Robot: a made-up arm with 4 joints. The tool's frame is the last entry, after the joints. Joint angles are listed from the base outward. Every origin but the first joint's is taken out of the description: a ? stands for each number. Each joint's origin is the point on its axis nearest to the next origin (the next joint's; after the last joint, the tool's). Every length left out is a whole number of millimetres.
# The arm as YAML. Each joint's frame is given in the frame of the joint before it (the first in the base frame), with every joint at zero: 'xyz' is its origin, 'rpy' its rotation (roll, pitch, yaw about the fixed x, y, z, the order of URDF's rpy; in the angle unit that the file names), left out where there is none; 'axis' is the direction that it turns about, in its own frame. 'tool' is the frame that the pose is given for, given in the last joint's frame.
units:
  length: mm
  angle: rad
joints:
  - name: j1
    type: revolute
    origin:
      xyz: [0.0, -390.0, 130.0]
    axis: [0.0, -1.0, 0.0]
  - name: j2
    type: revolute
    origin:
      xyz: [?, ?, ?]
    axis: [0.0, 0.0, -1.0]
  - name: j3
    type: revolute
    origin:
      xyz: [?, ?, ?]
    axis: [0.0, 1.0, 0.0]
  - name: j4
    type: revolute
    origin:
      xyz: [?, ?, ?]
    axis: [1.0, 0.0, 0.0]
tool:
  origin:
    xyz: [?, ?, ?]
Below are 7 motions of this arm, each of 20 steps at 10 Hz.
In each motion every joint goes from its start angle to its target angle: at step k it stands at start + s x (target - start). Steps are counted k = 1, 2, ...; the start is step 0. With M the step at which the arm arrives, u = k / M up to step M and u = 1 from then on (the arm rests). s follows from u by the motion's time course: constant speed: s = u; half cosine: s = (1 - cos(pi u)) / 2; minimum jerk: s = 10 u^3 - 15 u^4 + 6 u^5.
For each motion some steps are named. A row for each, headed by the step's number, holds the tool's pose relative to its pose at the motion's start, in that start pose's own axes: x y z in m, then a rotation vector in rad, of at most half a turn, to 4 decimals.
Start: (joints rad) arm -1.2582 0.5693 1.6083 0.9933
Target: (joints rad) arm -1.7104 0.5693 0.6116 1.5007
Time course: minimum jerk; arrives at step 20
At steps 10, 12, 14, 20:
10: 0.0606 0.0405 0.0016 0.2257 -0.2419 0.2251
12: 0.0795 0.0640 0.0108 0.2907 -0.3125 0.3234
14: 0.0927 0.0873 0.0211 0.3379 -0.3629 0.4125
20: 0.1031 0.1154 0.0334 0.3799 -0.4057 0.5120

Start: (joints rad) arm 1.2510 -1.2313 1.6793 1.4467
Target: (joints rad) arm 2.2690 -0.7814 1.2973 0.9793
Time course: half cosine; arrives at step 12
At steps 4, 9, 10, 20:
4: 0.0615 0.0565 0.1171 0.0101 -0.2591 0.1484
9: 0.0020 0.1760 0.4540 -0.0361 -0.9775 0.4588
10: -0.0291 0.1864 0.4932 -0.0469 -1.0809 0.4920
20: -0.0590 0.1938 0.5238 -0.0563 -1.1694 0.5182

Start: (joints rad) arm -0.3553 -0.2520 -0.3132 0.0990
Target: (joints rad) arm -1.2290 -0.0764 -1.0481 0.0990
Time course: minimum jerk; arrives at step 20
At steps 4, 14, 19, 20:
4: -0.0099 -0.0020 0.0004 0.0083 0.0051 -0.0142
14: -0.1204 -0.0227 0.0553 0.0236 0.0881 -0.1954
19: -0.1336 -0.0253 0.0759 0.0076 0.1093 -0.2228
20: -0.1337 -0.0253 0.0760 0.0075 0.1094 -0.2230

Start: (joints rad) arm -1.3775 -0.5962 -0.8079 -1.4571
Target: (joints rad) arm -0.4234 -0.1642 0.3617 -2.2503
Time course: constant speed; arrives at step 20
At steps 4, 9, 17, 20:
4: 0.0359 0.0526 0.0737 -0.2906 0.0049 0.0712
9: 0.0853 0.1398 0.1314 -0.6300 0.0479 0.1507
17: 0.1801 0.2788 0.1351 -1.0765 0.1762 0.2850
20: 0.2176 0.3195 0.1146 -1.2049 0.2305 0.3424

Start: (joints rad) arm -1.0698 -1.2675 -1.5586 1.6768
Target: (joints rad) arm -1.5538 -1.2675 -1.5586 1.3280
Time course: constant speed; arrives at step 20
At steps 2, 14, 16, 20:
2: 0.0032 -0.0016 0.0175 -0.0343 -0.0473 -0.0103
14: -0.0062 -0.0024 0.1207 -0.2379 -0.3224 -0.1066
16: -0.0123 -0.0010 0.1367 -0.2710 -0.3666 -0.1284
20: -0.0279 0.0034 0.1669 -0.3363 -0.4531 -0.1766

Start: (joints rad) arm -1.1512 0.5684 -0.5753 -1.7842
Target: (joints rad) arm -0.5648 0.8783 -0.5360 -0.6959
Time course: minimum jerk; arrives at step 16
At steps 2, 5, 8, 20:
2: -0.0013 -0.0002 -0.0080 0.0190 0.0083 -0.0057
5: -0.0198 0.0055 -0.0888 0.2154 0.0878 -0.0708
8: -0.0780 0.0610 -0.2299 0.6064 0.2147 -0.2311
20: -0.1732 0.2506 -0.3599 1.2241 0.3251 -0.5659

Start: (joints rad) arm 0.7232 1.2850 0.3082 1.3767
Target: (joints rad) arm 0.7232 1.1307 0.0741 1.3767
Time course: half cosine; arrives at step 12
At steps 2, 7, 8, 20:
2: 0.0049 0.0044 -0.0013 -0.0031 0.0067 0.0173
7: 0.0423 0.0451 -0.0164 -0.0226 0.0644 0.1627
8: 0.0493 0.0546 -0.0205 -0.0253 0.0771 0.1939
20: 0.0627 0.0749 -0.0300 -0.0294 0.1039 0.2585

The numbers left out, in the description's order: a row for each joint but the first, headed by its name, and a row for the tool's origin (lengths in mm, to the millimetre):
j2: -90.0 0.0 -140.0
j3: 50.0 50.0 0.0
j4: 260.0 0.0 20.0
tool: 0.0 -340.0 -20.0

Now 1 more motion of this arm.
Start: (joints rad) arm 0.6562 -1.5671 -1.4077 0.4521
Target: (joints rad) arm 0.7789 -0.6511 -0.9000 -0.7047
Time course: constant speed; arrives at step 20
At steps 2, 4, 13, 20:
2: -0.0077 -0.0103 0.0578 -0.2079 0.0444 -0.0240
4: -0.0123 -0.0081 0.1156 -0.4155 0.0889 -0.0471
13: 0.0053 0.1255 0.3061 -1.3355 0.3042 -0.1502
20: 0.0530 0.2755 0.3169 -2.0181 0.5154 -0.2481

